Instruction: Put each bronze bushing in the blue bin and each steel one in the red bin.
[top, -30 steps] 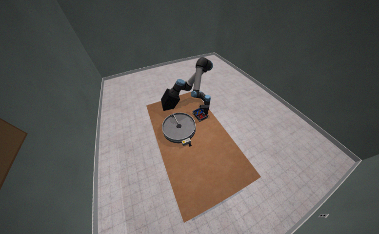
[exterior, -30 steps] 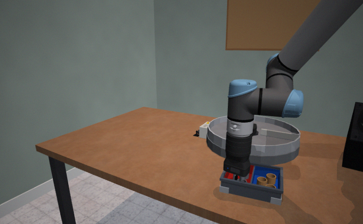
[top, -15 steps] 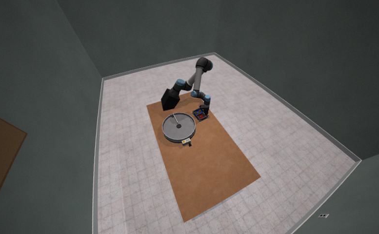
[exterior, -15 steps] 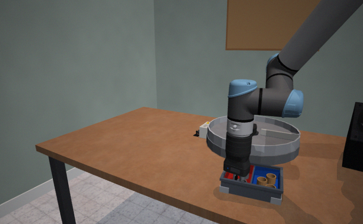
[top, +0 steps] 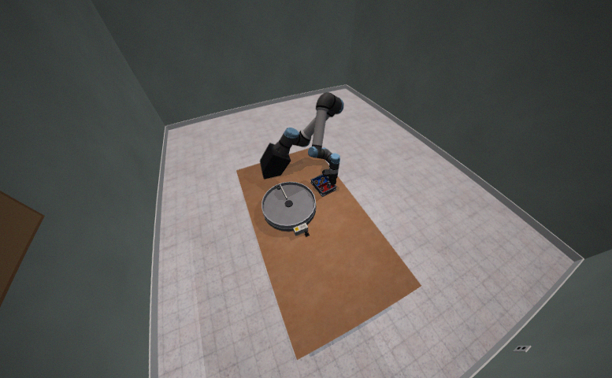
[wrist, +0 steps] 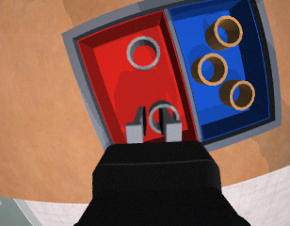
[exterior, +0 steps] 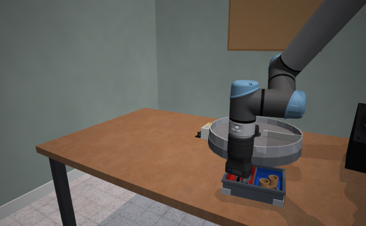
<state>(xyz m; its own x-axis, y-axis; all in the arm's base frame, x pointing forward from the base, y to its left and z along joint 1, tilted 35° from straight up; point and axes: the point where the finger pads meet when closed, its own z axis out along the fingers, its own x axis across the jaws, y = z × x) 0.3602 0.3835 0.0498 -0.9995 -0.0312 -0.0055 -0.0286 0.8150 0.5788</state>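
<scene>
My gripper is now 4 cm to the left of the bin and 3 cm past it. Also, from my hand: grey turntable (38 cm to the right, 11 cm ahead, 2 cm above).
</scene>
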